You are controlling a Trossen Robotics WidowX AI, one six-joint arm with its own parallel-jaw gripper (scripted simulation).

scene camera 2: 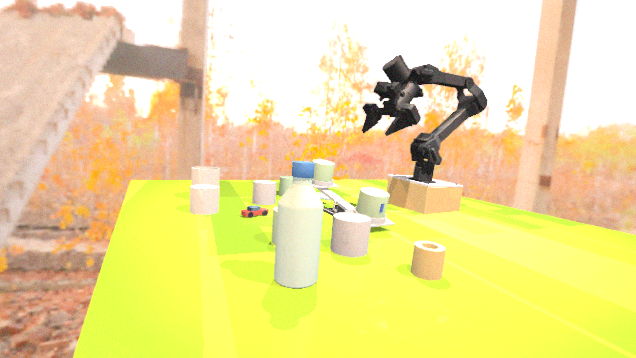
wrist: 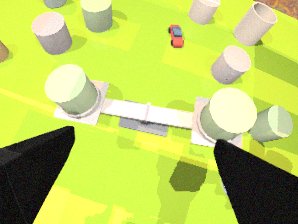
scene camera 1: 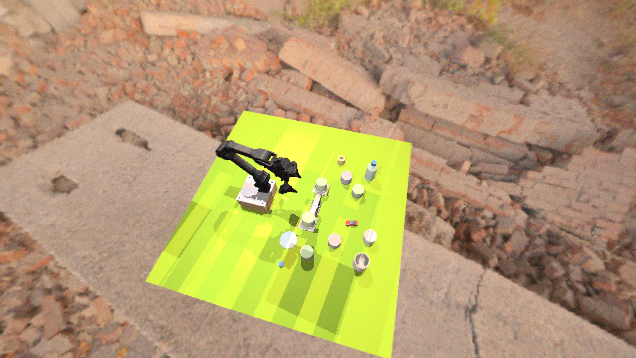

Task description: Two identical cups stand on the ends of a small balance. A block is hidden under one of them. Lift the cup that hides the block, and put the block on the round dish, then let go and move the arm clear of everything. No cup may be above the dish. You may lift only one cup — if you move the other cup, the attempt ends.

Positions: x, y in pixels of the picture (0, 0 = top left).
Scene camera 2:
gripper: 373, 133
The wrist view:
gripper: 146, 139
balance beam: 183, 119
